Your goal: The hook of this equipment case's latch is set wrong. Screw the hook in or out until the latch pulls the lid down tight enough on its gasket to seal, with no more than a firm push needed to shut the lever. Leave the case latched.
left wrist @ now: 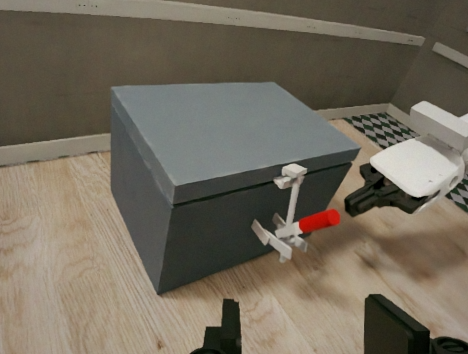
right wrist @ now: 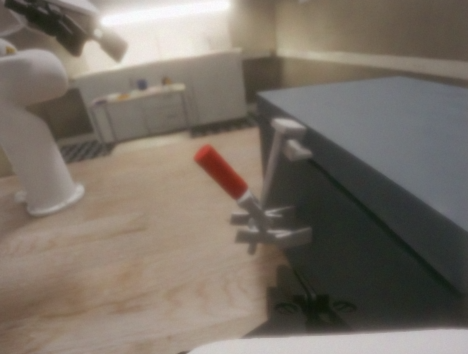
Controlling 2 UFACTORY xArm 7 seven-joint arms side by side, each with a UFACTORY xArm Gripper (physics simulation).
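Note:
The grey equipment case stands on the table, its lid down with a dark seam below it. The latch's hook is at the top of an upright rod, at the lid's catch; whether they touch is unclear. The lever's red handle sticks outward from the case, tilted up. My left gripper is open and empty, in front of the case. My right gripper is shut and empty, to the right of the latch, beside the case front.
The wooden table top carries the case. A wall runs behind the case. The white left arm stands at the left in the right wrist view. A cabinet is in the far background.

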